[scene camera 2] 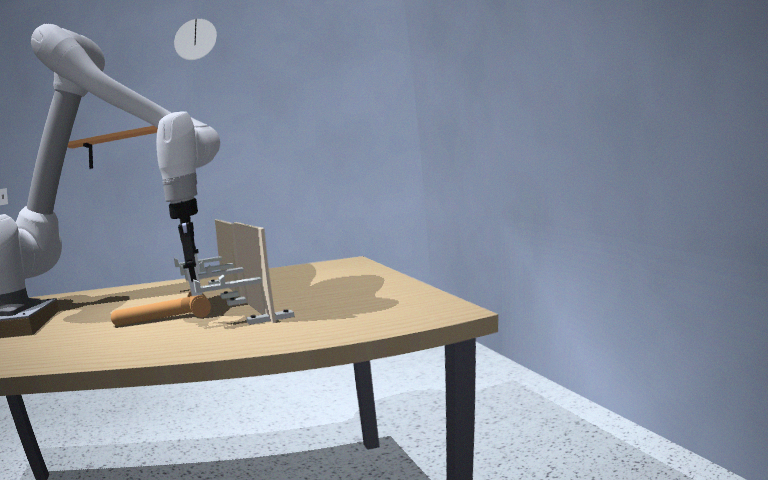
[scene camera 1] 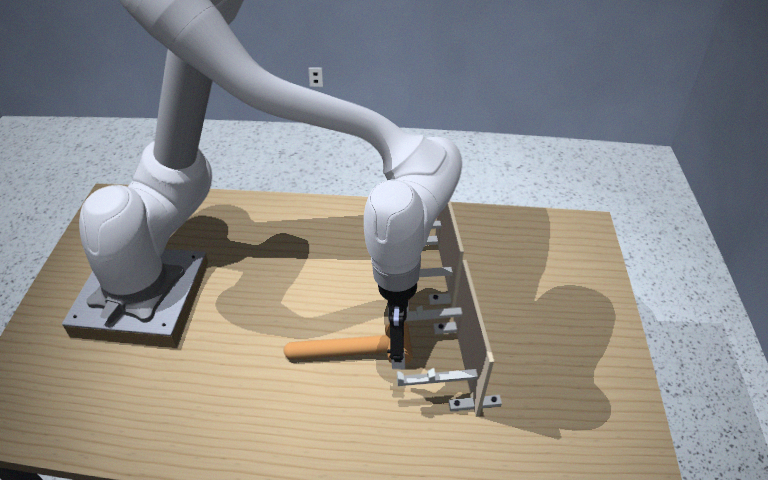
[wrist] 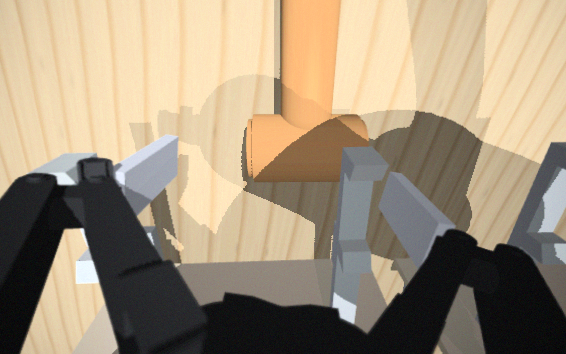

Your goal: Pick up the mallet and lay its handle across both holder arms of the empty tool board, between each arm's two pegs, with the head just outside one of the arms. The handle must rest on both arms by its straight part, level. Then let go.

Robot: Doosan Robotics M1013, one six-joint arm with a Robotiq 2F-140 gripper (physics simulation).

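Frame: origin at the arm's base, x right, y back, z down, level; millimetres.
Seen in the pictures: gripper, between the fingertips: (wrist: 282, 173); arm's base, origin of its link: (scene camera 2: 7, 310) (scene camera 1: 136, 288).
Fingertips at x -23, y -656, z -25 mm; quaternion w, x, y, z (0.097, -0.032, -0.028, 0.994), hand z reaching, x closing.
Note:
Offsets run from my fingertips to a thing's top centre. "spot": to the spot under its first point.
An orange mallet lies on the table, its handle {spot: dx +44, dy +137, dz +34 mm} (scene camera 1: 334, 348) (scene camera 2: 152, 311) (wrist: 310, 55) pointing away from the tool board (scene camera 1: 475, 316) (scene camera 2: 249, 266) (wrist: 240, 285). Its head {spot: dx +26, dy -4, dz +42 mm} (scene camera 2: 199, 306) (wrist: 295, 150) is beside the arm tips, partly hidden by the gripper in scene camera 1. The near holder arm (scene camera 1: 447, 375) (scene camera 2: 237, 283) and the other holder arm (scene camera 1: 438, 313) (wrist: 355, 210) carry nothing. My gripper (scene camera 1: 398, 355) (wrist: 282, 173) is open and empty, low over the board side of the head. In the wrist view, its fingers stand either side of the head and that second arm.
A second upright board (scene camera 1: 451, 234) (scene camera 2: 225, 243) with holder arms stands behind the first. One of its arms (scene camera 1: 436, 272) (wrist: 535, 215) shows at the wrist view's right edge. Bolted feet {spot: dx +89, dy -157, dz +59 mm} (scene camera 1: 461, 403) (scene camera 2: 259, 319) stick out at the board's base. The robot's base plate (scene camera 1: 189, 283) is at left.

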